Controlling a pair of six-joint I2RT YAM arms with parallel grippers.
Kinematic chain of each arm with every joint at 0, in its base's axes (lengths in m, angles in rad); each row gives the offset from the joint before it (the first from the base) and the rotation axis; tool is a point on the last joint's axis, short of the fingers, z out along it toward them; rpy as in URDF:
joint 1: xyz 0 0 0.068 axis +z
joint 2: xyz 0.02 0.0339 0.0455 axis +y
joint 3: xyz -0.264 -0.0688 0 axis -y
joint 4: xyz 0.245 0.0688 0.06 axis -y
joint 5: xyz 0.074 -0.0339 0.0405 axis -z
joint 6: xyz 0.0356 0 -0.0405 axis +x
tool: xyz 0 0 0 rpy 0 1.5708 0
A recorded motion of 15 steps. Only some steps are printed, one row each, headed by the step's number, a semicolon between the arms.
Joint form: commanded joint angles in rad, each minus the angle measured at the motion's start. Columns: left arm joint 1, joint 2, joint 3, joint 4, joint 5, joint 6; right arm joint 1, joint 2, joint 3, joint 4, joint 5, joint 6.
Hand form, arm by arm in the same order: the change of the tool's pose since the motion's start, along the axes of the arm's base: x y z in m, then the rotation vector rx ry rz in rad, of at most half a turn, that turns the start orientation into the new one. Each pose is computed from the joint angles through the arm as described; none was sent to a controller.
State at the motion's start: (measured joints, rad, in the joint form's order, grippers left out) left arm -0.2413 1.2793 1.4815 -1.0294 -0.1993 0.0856; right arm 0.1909 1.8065 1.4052 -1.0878 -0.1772 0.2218
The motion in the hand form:
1: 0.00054 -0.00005 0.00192 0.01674 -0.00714 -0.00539; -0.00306 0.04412 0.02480 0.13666 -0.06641 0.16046
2: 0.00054 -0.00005 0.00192 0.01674 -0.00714 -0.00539; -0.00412 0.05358 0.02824 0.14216 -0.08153 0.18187
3: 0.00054 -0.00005 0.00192 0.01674 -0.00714 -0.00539; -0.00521 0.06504 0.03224 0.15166 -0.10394 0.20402
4: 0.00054 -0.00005 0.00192 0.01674 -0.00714 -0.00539; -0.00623 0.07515 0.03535 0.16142 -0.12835 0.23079
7: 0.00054 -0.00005 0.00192 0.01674 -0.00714 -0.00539; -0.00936 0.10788 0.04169 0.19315 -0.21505 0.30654
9: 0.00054 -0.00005 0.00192 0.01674 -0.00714 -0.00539; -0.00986 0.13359 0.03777 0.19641 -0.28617 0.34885
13: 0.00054 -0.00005 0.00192 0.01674 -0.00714 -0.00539; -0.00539 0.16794 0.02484 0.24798 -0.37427 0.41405
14: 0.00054 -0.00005 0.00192 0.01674 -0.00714 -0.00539; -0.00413 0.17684 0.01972 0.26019 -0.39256 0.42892
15: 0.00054 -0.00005 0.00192 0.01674 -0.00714 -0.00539; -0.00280 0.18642 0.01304 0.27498 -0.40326 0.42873
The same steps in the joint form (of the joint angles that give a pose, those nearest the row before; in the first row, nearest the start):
1: -0.0011 0.0026 0.0080 0.0008 -0.0103 0.0157; 0.1145 -0.0130 0.0740 0.0035 -0.1209 -0.0320
2: -0.0011 0.0026 0.0080 0.0008 -0.0103 0.0157; 0.1412 -0.0130 0.0862 0.0103 -0.1205 -0.0255
3: -0.0011 0.0026 0.0080 0.0008 -0.0103 0.0157; 0.1728 -0.0130 0.0996 0.0255 -0.1205 -0.0141
4: -0.0011 0.0026 0.0080 0.0008 -0.0103 0.0157; 0.2003 -0.0130 0.1091 0.0443 -0.1209 -0.0118
7: -0.0011 0.0026 0.0080 0.0008 -0.0103 0.0157; 0.2865 -0.0077 0.1285 0.1301 -0.1133 0.0023
9: -0.0011 0.0026 0.0080 0.0008 -0.0103 0.0157; 0.3502 0.0134 0.1286 0.2247 -0.0782 0.0183
13: -0.0011 0.0026 0.0080 0.0008 -0.0103 0.0157; 0.4173 0.0691 0.1286 0.3834 -0.0790 0.0214
14: -0.0011 0.0026 0.0080 0.0008 -0.0103 0.0157; 0.4334 0.0881 0.1285 0.4246 -0.0790 0.0225
15: -0.0011 0.0026 0.0080 0.0008 -0.0103 0.0157; 0.4502 0.1114 0.1286 0.4681 -0.0786 0.0404

